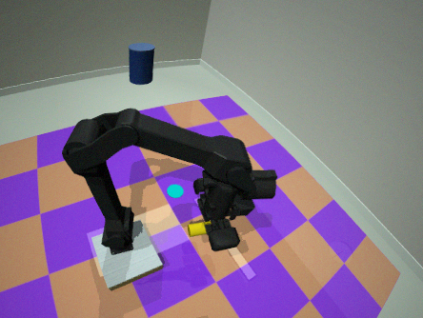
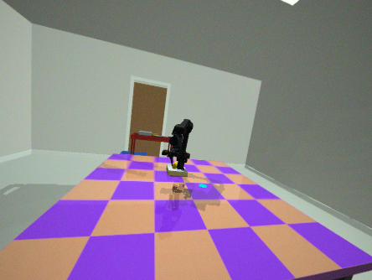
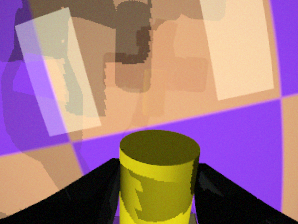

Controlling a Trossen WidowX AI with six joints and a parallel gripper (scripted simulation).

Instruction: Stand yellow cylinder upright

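Right now the cyan circle is 1 cm behind my gripper tip, 22 cm to the left of it and 13 cm below it. Also, from my gripper tip: yellow tall cylinder: 2 cm behind.
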